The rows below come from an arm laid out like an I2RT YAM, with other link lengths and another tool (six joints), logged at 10 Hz.
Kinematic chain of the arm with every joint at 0, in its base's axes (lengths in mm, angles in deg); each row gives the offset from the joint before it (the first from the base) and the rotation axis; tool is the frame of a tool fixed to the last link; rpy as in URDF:
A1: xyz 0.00 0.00 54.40 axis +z
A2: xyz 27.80 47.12 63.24 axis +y
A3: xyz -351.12 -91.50 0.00 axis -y
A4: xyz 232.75 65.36 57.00 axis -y
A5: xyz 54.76 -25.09 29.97 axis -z
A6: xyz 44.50 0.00 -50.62 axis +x
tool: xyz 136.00 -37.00 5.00 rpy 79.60 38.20 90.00
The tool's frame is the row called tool.
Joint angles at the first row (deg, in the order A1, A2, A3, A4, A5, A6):
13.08, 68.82, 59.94, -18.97, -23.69, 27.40
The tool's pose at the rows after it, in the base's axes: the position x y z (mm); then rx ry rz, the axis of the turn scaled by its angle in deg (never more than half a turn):
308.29 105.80 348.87 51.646 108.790 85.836
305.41 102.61 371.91 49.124 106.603 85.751
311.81 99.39 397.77 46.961 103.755 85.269
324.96 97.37 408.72 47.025 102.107 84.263
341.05 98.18 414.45 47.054 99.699 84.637
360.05 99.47 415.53 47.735 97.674 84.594
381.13 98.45 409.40 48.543 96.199 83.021
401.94 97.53 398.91 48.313 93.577 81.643
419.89 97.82 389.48 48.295 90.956 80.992
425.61 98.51 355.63 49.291 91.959 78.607
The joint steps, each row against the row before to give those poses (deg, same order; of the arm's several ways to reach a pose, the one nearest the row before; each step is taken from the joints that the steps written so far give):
0.02, -1.93, 2.55, -2.14, 0.92, -0.70
0.04, -1.13, 2.98, -1.61, 0.81, -0.81
-0.04, 0.49, 4.06, -0.74, 1.34, -0.64
0.00, 1.87, 2.60, 0.32, 1.56, 0.04
0.00, 1.85, 0.58, 3.22, 0.95, 0.90
0.17, 2.42, 0.42, 3.35, 1.36, 1.01
0.18, 2.74, -0.31, 3.52, 2.22, 0.14
0.39, 2.30, -2.70, 6.74, 2.67, -0.09
0.39, 2.24, -2.34, 6.41, 2.20, 0.35
0.86, 1.48, -5.53, 5.37, 2.21, -0.60

